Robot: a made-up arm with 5 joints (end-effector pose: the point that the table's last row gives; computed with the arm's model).
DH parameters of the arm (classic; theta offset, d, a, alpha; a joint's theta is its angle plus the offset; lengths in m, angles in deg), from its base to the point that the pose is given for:
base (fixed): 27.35 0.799 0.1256 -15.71
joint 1: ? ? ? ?
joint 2: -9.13 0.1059 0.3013 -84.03
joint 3: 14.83 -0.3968 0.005 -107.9
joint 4: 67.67 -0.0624 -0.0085 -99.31
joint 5: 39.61 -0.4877 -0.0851 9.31
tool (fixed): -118.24 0.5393 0 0
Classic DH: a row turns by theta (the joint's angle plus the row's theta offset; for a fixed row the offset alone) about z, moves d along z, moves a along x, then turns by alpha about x.
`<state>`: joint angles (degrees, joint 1 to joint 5).
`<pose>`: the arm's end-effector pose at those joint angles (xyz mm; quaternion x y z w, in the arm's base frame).
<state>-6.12 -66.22 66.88 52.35 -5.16</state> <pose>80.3 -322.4 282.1 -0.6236 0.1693 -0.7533 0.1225</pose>
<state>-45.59 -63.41 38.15 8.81 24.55</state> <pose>-119.1 -228.9 178.1 0.0456 -0.6178 0.7796 0.0924</pose>
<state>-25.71 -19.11 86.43 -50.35 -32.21</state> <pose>254.0 -67.2 6.2 0.6317 -0.7653 0.0524 0.1118</pose>
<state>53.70 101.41 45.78 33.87 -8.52</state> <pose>6.1 421.1 640.3 -0.2027 0.9114 0.0484 0.3548</pose>
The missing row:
joint 1: 47.51 -0.2556 0.0227 107.53
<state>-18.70 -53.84 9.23 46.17 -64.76</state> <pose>104.9 -124.1 175.0 0.1785 0.0511 0.8161 0.5473</pose>
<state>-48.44 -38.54 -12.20 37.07 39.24</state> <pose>26.6 -98.7 80.8 0.2326 0.2192 -0.9476 0.0018</pose>
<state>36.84 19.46 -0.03 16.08 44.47</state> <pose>12.7 195.4 47.8 0.0875 0.7930 -0.4183 0.4341</pose>
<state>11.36 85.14 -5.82 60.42 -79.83</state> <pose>307.1 389.7 726.3 0.3637 -0.7323 0.4649 0.3395</pose>
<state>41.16 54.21 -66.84 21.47 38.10</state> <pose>-96.0 421.2 288.7 0.3892 0.6680 -0.6342 0.0070</pose>
